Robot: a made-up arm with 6 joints.
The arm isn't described. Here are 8 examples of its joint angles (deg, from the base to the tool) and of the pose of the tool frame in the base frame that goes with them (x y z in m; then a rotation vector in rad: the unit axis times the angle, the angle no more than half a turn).
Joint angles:
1: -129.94 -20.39 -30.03 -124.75 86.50 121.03
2: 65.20 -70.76 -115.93 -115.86 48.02 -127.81
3: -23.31 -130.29 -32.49 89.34 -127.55 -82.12
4: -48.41 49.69 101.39 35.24 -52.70 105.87
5: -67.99 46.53 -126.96 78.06 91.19 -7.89
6: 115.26 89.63 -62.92 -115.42 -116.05 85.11
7: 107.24 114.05 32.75 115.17 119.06 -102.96
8: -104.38 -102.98 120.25 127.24 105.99 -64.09
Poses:
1: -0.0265 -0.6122 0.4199 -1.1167 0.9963 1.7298
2: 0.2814 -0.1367 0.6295 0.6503 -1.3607 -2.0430
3: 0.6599 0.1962 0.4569 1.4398 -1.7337 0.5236
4: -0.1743 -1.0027 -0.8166 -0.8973 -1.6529 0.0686
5: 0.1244 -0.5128 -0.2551 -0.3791 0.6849 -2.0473
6: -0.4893 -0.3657 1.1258 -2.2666 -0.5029 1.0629
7: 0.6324 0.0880 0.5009 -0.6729 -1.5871 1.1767
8: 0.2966 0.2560 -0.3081 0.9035 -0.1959 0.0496
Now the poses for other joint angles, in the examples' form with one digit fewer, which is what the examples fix.
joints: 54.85 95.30 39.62 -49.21 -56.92 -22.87
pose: 0.779 0.039 0.091 2.008 0.239 1.980
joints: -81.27 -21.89 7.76 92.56 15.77 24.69
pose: 0.525 -0.292 -0.186 -1.481 1.313 -1.301
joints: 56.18 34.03 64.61 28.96 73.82 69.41
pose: 0.472 -0.017 0.547 -1.008 1.255 -0.509
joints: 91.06 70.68 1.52 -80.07 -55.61 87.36
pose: 0.235 -0.426 1.214 -1.642 -0.222 1.814
